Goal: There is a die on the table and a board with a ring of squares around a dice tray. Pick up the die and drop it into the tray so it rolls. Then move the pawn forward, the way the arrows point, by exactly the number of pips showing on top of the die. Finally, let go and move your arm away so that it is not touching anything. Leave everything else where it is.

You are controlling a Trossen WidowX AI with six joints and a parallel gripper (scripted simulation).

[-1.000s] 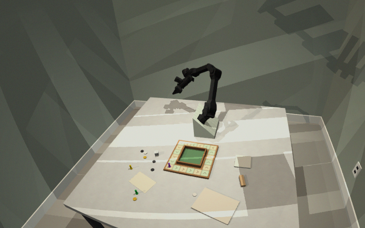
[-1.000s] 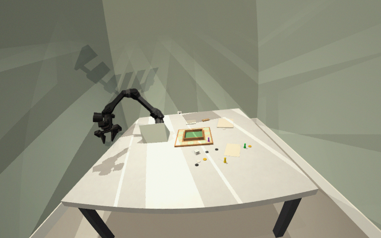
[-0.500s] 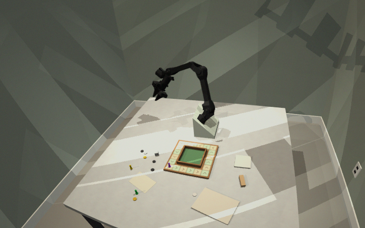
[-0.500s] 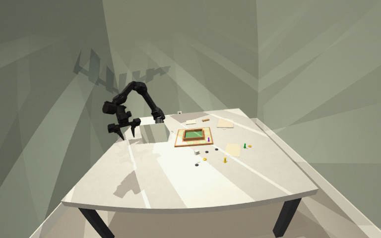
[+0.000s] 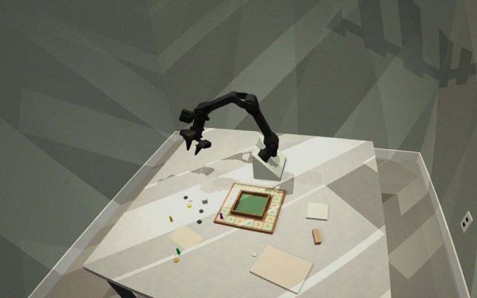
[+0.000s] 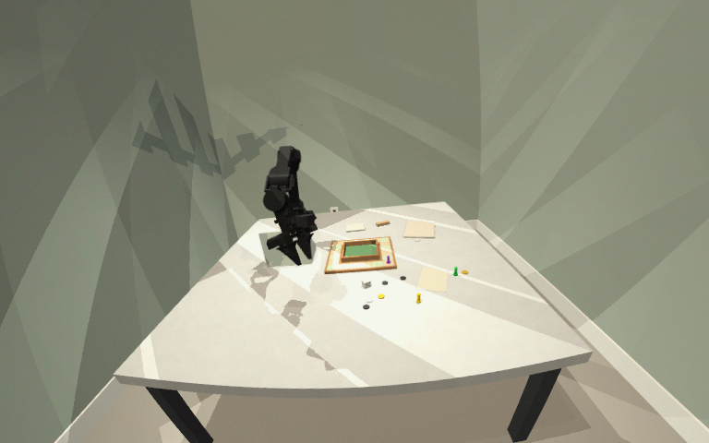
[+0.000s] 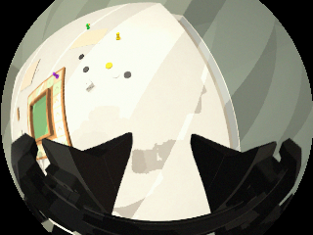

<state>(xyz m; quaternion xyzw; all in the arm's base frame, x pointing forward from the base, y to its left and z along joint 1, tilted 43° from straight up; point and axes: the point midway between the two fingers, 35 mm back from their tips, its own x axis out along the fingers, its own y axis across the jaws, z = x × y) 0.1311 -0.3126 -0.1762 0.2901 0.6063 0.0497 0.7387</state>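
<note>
Now: the white die 170 mm below my gripper tip, 160 mm ahead of it and 130 mm to the left of it. From my gripper tip the other things lie so: yellow pawn (330 mm ahead, 170 mm below, 20 mm to the left); purple pawn (260 mm to the left, 250 mm ahead, 160 mm below); green dice tray (370 mm to the left, 180 mm below, 130 mm ahead).
</note>
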